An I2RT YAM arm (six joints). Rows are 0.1 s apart.
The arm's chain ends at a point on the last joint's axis. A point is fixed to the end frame.
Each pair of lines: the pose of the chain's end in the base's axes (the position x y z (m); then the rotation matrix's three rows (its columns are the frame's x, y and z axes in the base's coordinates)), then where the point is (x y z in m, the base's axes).
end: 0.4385 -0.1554 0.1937; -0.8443 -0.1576 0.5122; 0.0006 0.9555 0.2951; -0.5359 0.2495 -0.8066
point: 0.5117 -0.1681 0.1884
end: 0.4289 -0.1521 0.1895; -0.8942 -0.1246 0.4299; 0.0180 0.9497 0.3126; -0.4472 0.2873 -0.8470
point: 0.5011 -0.1650 0.1765
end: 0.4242 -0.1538 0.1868; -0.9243 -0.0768 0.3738; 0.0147 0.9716 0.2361; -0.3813 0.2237 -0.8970
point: 0.4949 -0.1700 0.1696
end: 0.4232 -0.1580 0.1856; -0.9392 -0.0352 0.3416; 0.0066 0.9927 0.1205; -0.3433 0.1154 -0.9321
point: 0.4925 -0.1786 0.1675
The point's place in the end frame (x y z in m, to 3 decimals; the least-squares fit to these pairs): -0.059 -0.025 0.038
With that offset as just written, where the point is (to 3 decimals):
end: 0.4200 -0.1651 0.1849; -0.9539 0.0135 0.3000; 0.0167 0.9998 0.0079; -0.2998 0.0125 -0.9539
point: 0.487 -0.191 0.166
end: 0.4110 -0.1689 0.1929; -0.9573 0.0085 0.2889; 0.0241 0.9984 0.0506; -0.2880 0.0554 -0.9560
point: 0.478 -0.193 0.172
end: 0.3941 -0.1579 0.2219; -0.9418 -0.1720 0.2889; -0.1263 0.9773 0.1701; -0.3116 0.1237 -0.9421
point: 0.465 -0.168 0.201
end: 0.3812 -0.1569 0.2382; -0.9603 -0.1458 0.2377; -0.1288 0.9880 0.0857; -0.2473 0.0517 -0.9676
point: 0.451 -0.171 0.215
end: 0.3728 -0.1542 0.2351; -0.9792 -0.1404 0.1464; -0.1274 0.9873 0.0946; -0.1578 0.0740 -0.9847
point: 0.440 -0.168 0.205
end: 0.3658 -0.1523 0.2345; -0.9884 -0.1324 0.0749; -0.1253 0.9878 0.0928; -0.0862 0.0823 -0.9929
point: 0.430 -0.166 0.200
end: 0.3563 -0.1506 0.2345; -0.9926 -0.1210 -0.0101; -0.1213 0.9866 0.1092; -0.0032 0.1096 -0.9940
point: 0.418 -0.164 0.194
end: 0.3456 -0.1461 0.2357; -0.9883 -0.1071 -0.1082; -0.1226 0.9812 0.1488; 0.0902 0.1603 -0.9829
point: 0.402 -0.158 0.189
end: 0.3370 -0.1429 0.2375; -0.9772 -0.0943 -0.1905; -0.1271 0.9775 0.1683; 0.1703 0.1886 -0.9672
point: 0.390 -0.153 0.186
